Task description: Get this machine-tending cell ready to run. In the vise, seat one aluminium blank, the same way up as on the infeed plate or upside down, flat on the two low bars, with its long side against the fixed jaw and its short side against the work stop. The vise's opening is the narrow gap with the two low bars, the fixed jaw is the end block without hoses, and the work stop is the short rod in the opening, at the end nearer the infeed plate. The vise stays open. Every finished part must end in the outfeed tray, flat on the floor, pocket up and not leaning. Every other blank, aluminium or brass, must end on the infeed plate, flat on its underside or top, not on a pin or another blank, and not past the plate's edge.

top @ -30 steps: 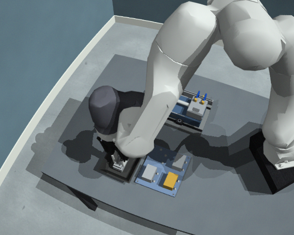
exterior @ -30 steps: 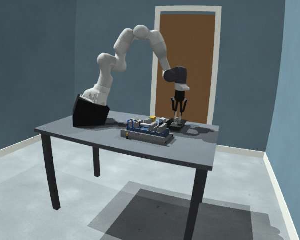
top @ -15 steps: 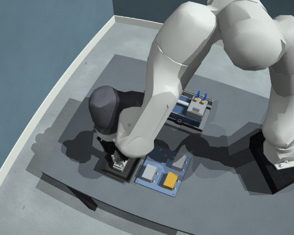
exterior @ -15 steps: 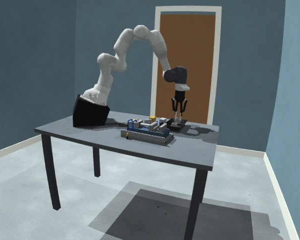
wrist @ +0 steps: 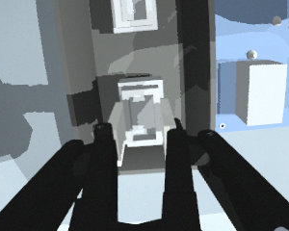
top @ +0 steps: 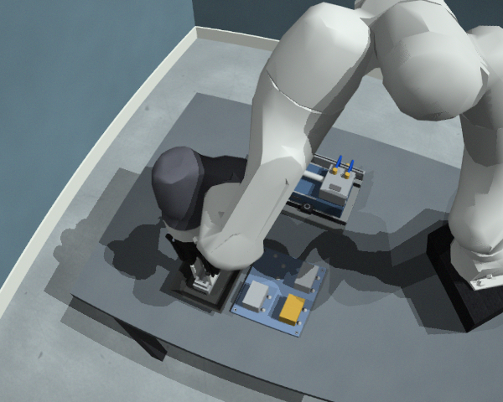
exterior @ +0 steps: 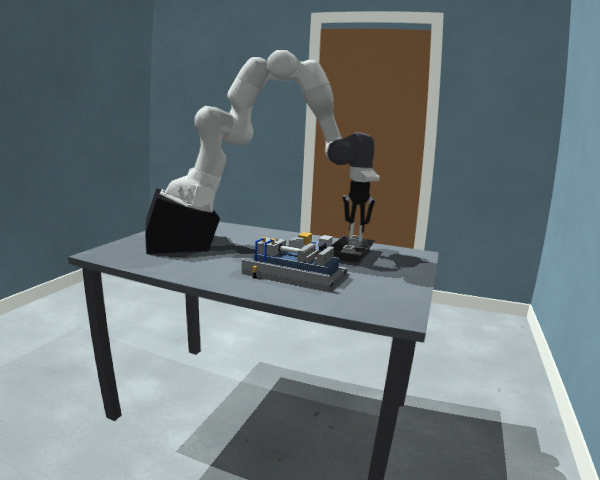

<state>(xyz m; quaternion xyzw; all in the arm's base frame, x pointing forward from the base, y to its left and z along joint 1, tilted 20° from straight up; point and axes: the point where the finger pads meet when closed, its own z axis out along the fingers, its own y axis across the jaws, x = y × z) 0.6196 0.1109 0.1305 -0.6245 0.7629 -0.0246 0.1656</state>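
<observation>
Now: hand 21 cm past the brass blank, 6 cm above it and 3 cm to the right of it. From my hand the other things lie so: blue infeed plate: 17 cm behind, 8 cm below, 2 cm to the right; then fixed jaw: 35 cm to the right, 7 cm behind; then moving jaw: 33 cm to the right, 13 cm behind.
</observation>
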